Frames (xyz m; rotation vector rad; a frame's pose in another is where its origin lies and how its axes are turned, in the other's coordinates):
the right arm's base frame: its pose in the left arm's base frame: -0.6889 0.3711 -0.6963 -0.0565 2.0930 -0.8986
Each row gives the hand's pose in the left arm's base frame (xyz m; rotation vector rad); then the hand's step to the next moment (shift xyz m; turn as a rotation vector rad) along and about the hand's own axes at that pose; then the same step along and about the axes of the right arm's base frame.
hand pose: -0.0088 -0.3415 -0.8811 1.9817 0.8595 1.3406
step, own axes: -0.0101 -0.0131 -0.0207 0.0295 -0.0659 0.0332
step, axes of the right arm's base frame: 0.0214 0.0010 -0.0156 -0.0077 0.0791 0.0025
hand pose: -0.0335 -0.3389 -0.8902 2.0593 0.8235 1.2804
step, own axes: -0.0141 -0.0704 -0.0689 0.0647 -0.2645 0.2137
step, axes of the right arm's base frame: 0.0611 0.0327 -0.0714 -0.0077 0.3304 0.1030
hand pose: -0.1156 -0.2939 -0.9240 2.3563 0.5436 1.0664
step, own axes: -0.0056 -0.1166 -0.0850 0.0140 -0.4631 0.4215
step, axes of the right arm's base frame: 0.0336 0.0751 -0.1187 0.0822 0.5750 0.2344
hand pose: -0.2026 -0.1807 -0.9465 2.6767 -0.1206 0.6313
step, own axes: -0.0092 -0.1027 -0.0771 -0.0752 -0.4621 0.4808
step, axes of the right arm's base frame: -0.0433 0.0720 -0.0976 0.1867 0.5968 0.2436
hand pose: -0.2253 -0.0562 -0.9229 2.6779 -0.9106 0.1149
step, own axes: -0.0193 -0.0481 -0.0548 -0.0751 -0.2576 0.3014
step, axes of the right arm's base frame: -0.0561 0.0297 -0.0407 0.1443 0.3552 0.1260
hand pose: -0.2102 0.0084 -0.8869 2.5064 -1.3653 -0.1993
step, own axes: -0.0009 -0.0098 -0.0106 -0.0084 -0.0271 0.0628
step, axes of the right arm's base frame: -0.0139 0.0040 -0.0001 0.0423 0.0497 0.0221
